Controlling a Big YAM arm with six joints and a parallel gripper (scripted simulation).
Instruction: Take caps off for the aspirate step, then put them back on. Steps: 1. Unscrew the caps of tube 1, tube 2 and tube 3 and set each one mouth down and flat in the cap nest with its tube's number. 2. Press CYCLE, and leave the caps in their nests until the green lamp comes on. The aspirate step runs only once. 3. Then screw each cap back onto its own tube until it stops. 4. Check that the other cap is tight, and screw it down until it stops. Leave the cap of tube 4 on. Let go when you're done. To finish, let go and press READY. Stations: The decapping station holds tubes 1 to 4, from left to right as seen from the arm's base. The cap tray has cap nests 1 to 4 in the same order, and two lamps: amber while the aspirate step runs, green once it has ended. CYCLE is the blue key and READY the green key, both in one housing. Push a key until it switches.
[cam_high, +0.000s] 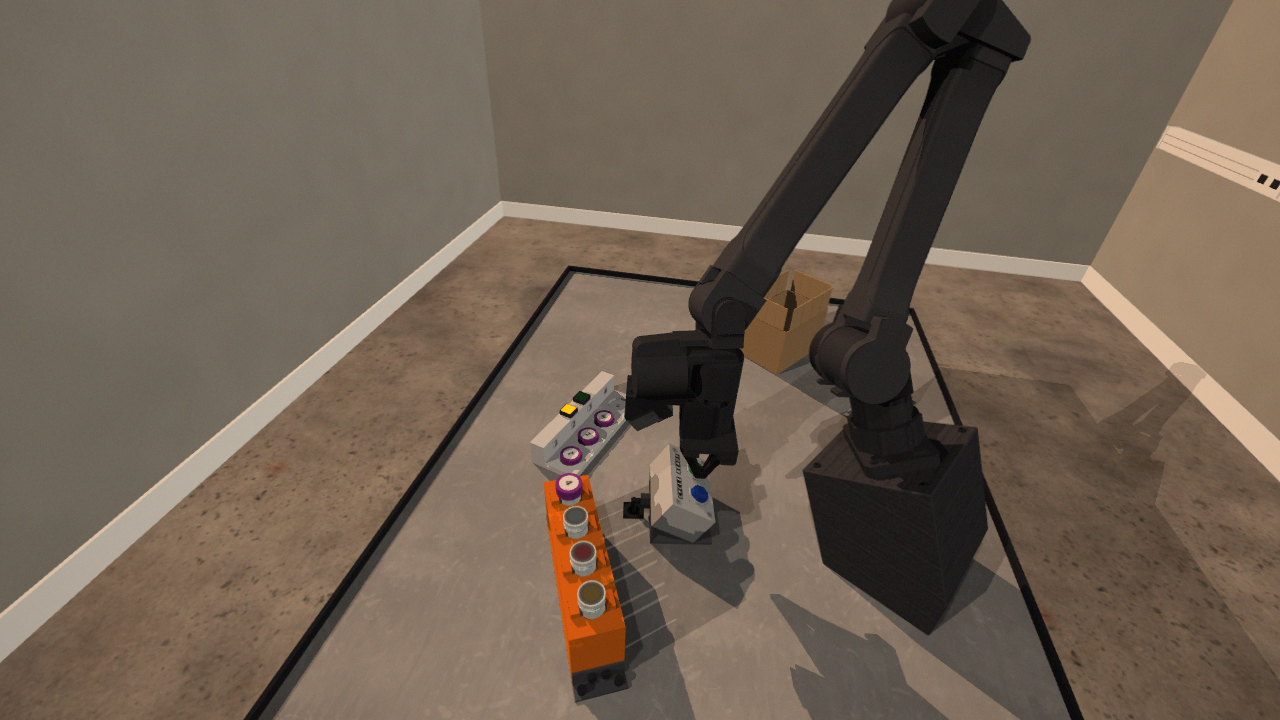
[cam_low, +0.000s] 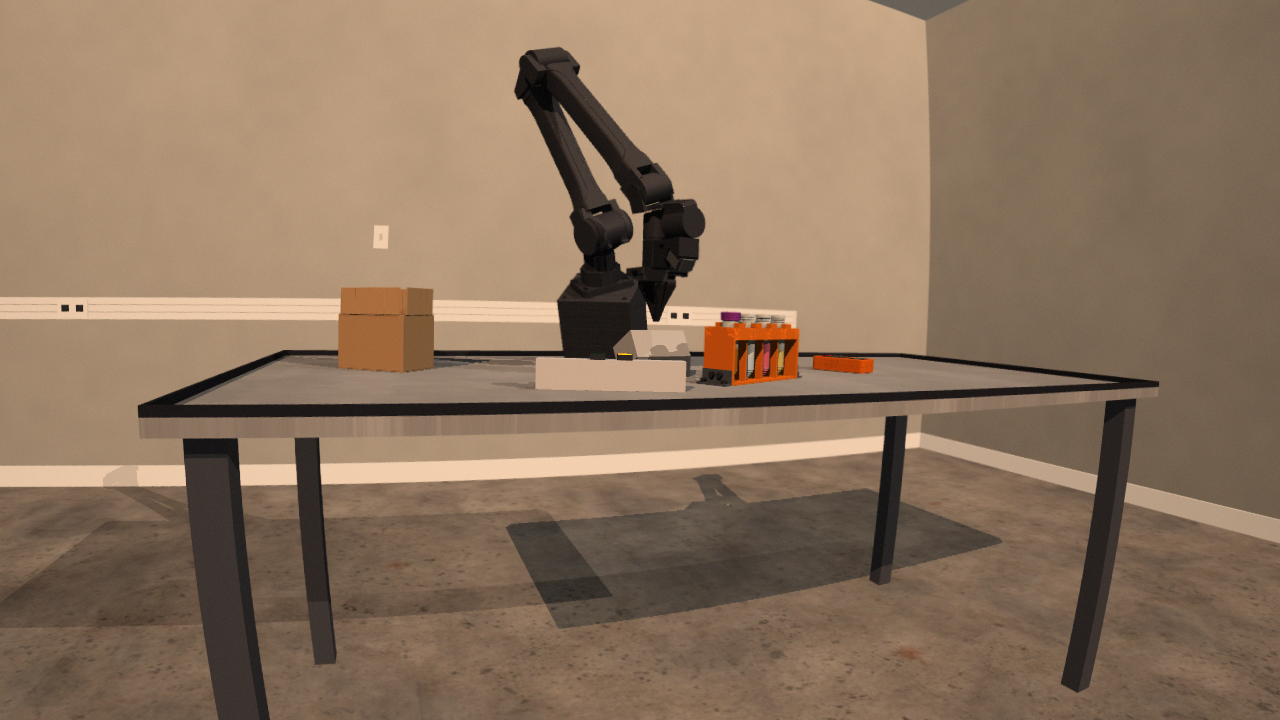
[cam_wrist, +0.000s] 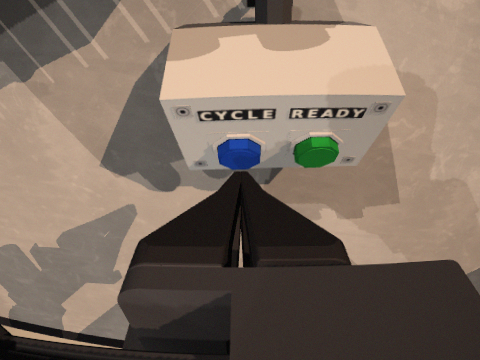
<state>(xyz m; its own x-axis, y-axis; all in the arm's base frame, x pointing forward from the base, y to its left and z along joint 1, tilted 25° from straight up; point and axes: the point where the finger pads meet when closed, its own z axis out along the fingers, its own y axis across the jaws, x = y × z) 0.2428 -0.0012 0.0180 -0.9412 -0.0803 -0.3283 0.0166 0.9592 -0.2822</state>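
Now: the blue key 4 cm below my hand. Round my hand: green key: 4 cm to the right, 4 cm below; key housing: 1 cm ahead, 2 cm to the right, 5 cm below; cardboard box: 21 cm behind, 47 cm to the right, 4 cm below.
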